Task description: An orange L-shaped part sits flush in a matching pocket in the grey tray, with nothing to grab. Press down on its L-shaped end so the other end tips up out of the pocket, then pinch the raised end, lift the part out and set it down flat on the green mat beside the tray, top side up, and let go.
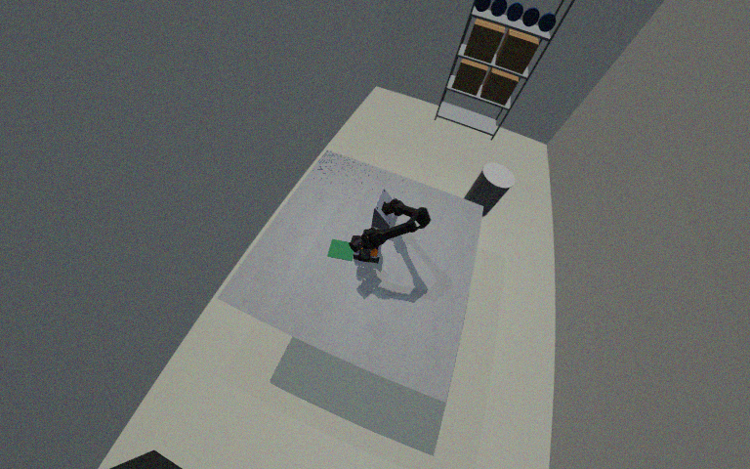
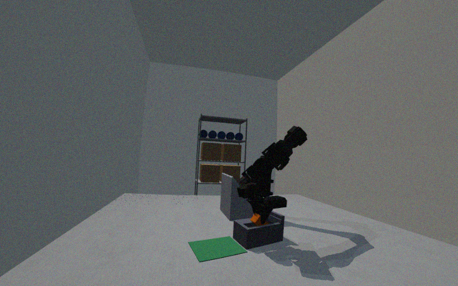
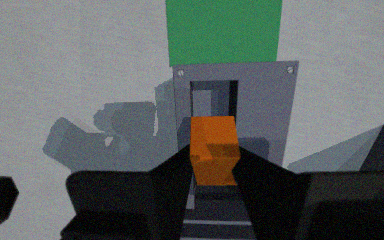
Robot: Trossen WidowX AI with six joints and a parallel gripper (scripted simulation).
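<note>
My gripper tip is now 150 mm to the left of the green mat and 80 mm above it. Round my gripper tip: orange l-shaped part (20 mm behind, 30 mm to the left, 30 mm below).
</note>
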